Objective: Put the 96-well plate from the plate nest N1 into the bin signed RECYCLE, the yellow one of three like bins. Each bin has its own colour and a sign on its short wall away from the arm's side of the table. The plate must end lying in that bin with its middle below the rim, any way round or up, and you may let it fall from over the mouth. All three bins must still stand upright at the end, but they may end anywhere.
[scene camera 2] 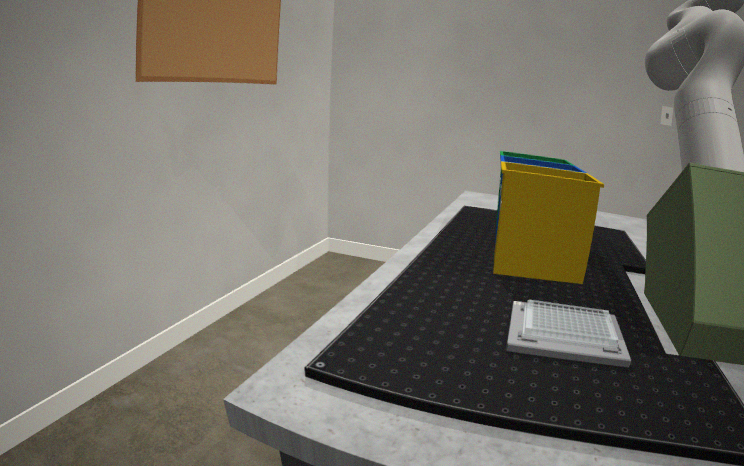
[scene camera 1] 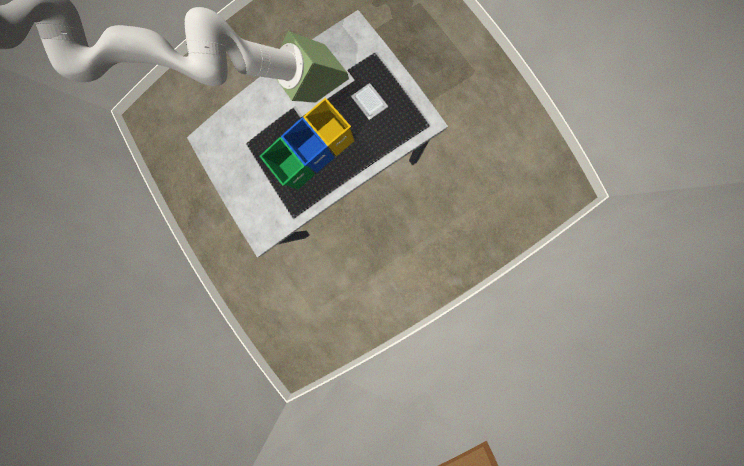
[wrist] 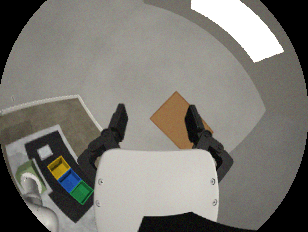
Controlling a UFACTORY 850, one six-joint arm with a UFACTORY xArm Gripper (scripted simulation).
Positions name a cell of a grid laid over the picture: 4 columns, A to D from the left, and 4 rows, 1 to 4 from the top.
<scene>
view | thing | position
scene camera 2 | yellow bin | C2
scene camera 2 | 96-well plate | C3
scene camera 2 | grey plate nest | C3
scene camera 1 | yellow bin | B2
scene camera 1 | blue bin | B2
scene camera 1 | green bin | B2
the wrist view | my gripper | C2
</scene>
